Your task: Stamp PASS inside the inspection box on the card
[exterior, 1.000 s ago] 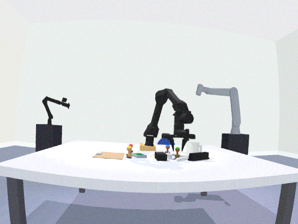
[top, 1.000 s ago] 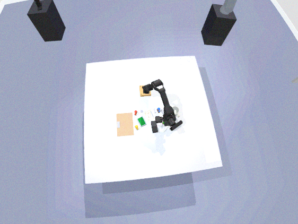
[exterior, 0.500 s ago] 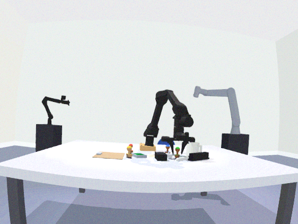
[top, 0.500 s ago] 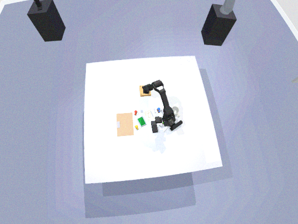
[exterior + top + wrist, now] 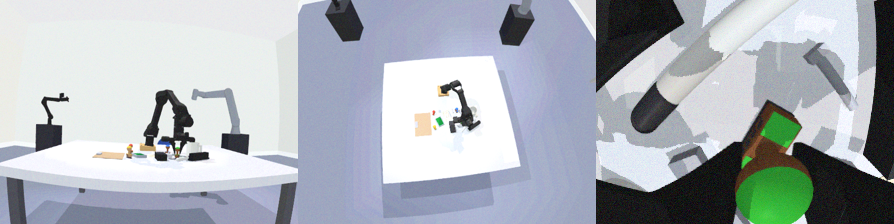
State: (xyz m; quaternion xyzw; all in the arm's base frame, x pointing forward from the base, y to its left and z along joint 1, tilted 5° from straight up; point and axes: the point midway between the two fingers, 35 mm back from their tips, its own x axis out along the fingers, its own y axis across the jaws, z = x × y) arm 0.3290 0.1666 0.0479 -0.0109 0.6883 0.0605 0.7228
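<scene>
Right now my gripper tip is 5 cm to the right of the white-and-grey cylinder, 3 cm short of it and 1 cm above it. From my gripper tip the other things lie so: black block 10 cm to the right, 5 cm ahead, 1 cm below; then black bar 12 cm to the left, 4 cm ahead, 1 cm below; then green-knobbed PASS stamp right at my gripper tip.
</scene>
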